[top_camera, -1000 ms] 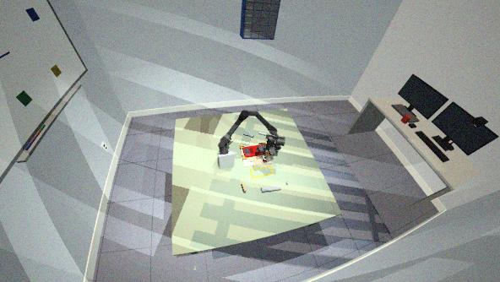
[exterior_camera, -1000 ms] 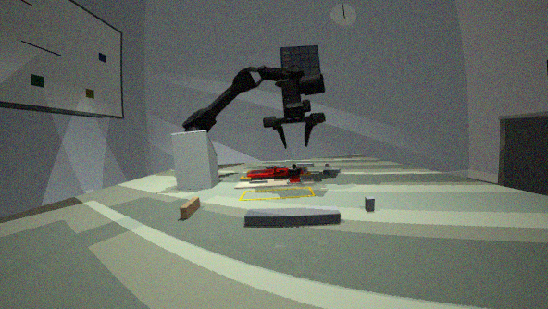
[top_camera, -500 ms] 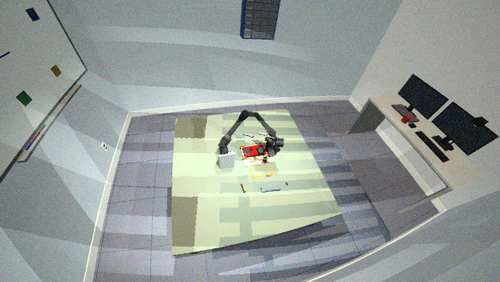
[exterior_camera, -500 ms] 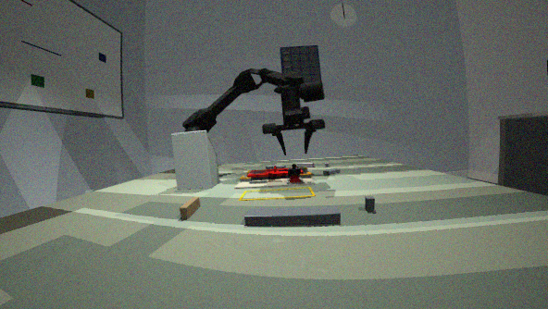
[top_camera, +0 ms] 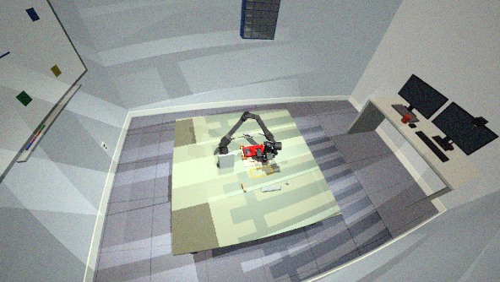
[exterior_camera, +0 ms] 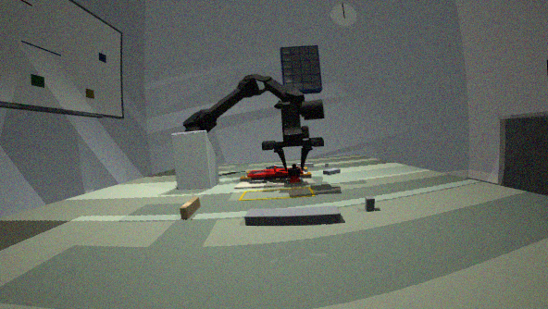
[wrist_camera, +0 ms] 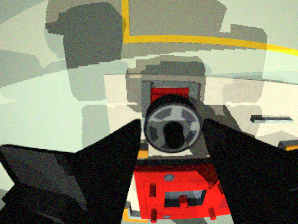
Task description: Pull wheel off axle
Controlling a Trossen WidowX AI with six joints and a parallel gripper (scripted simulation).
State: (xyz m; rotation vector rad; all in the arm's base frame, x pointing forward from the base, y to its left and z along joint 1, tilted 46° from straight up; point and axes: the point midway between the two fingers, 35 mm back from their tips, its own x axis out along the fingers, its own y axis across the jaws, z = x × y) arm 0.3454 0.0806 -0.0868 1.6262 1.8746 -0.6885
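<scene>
Right now the black disc is right at my gripper tip. Round my gripper tip: brown block: 230 mm to the right, 220 mm behind, 30 mm below; then upright axle: right at my gripper tip.
</scene>
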